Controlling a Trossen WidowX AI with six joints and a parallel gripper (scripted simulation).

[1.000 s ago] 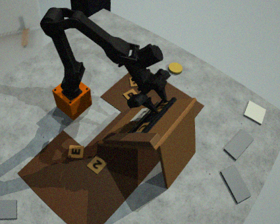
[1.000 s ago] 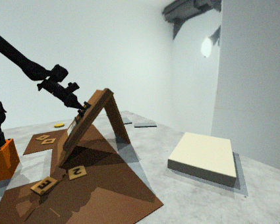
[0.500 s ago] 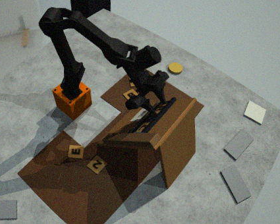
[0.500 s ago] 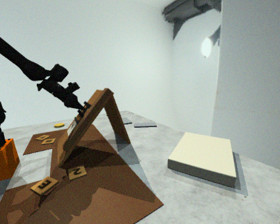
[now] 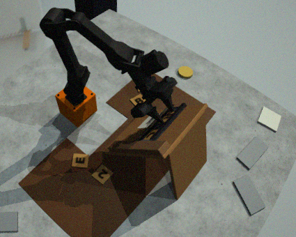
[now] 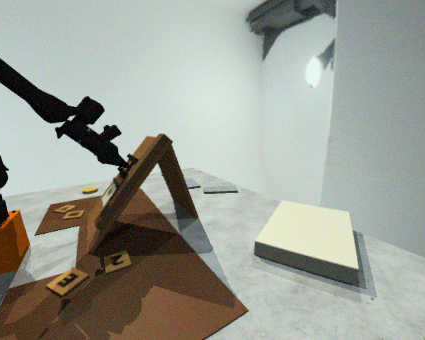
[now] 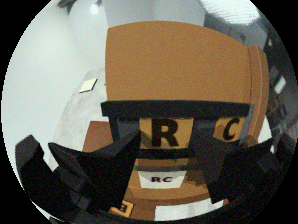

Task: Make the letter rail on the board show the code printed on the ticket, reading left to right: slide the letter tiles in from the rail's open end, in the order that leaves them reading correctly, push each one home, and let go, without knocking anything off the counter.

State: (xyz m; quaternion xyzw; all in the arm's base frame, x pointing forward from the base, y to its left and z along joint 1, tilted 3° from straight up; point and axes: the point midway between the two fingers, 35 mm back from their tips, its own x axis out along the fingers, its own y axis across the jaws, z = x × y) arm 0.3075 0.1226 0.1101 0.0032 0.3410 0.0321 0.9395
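My gripper tip is now 80 mm above the white ticket, 70 mm past it and 10 mm to the left of it. From my gripper tip the other things lie so: yellow disc 370 mm to the left, 170 mm below, 160 mm behind; cream plate 430 mm to the left, 290 mm ahead, 170 mm below; letter tile right at my gripper tip.
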